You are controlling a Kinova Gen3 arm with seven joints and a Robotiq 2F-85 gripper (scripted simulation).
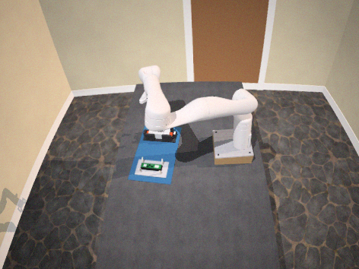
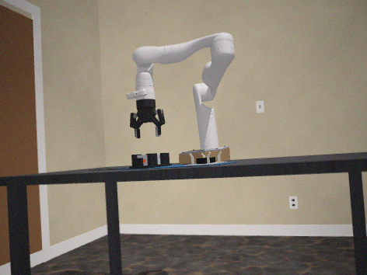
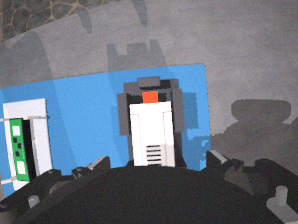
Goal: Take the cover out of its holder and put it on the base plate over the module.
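My gripper is now 100 mm above the white cover and 10 mm to the right of it.
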